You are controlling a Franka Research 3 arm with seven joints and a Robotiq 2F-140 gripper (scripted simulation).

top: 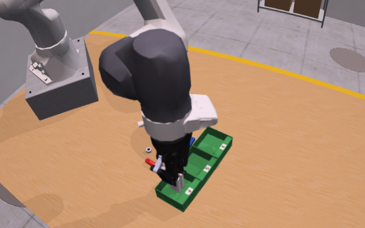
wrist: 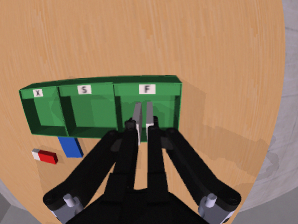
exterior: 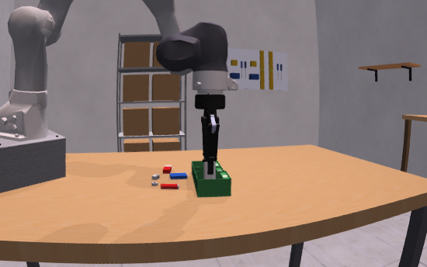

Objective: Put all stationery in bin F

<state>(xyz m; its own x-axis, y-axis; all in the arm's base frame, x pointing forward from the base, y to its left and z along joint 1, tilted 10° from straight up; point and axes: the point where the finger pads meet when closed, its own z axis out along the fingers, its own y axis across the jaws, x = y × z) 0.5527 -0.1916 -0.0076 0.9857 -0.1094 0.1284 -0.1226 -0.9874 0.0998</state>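
Now: hand 20 mm short of the green three-compartment bin, 80 mm to the right of it and 30 mm above it. Also, from my hand: flat blue block: 50 mm behind, 160 mm to the left, 40 mm below; red cylinder: 100 mm behind, 40 mm to the left, 40 mm below; metal nut: 140 mm behind, 90 mm to the left, 50 mm below.
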